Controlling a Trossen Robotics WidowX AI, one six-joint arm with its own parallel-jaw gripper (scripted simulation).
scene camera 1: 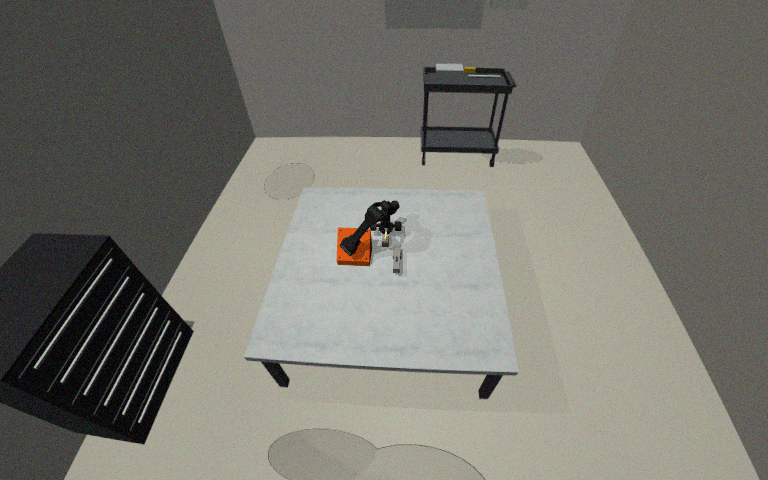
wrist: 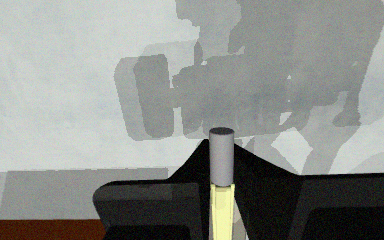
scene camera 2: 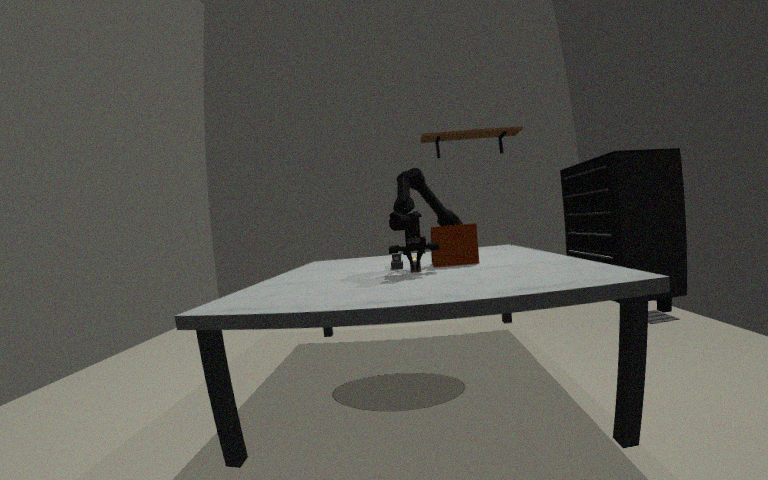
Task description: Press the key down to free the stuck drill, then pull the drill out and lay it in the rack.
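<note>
What I see here is my gripper (scene camera 2: 415, 270), the same gripper (wrist: 214, 143) that I can see from the wrist as well.
</note>
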